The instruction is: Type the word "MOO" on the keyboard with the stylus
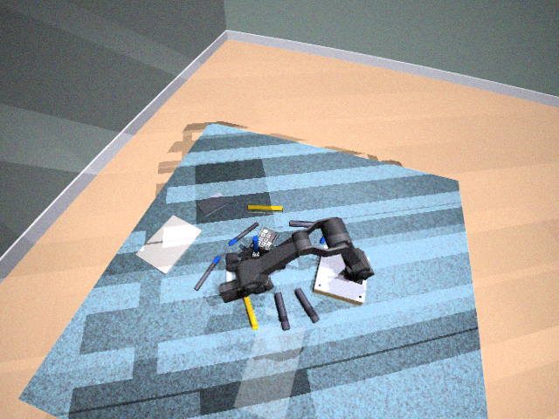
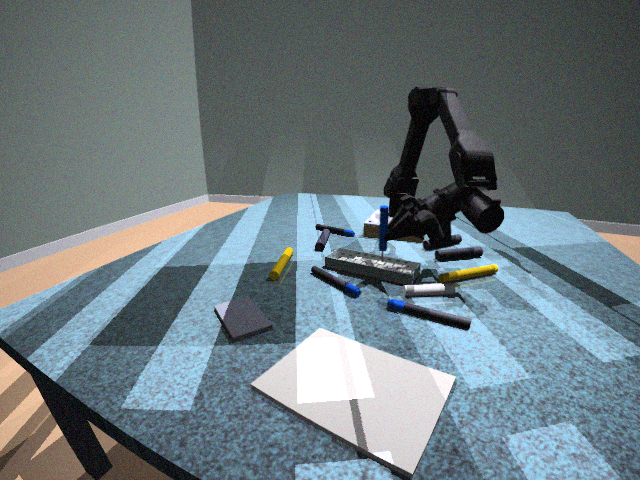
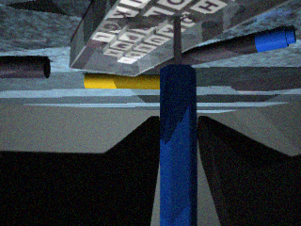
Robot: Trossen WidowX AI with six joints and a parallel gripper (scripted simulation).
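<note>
The white marker lies 5 cm ahead of my gripper tip, 11 cm to the left of it and 7 cm below it. From my gripper tip the other things lie so: blue stylus (1 cm below); then yellow marker (5 cm behind, 18 cm to the left, 7 cm below); then grey pad (27 cm ahead, 16 cm to the right, 8 cm below).
</note>
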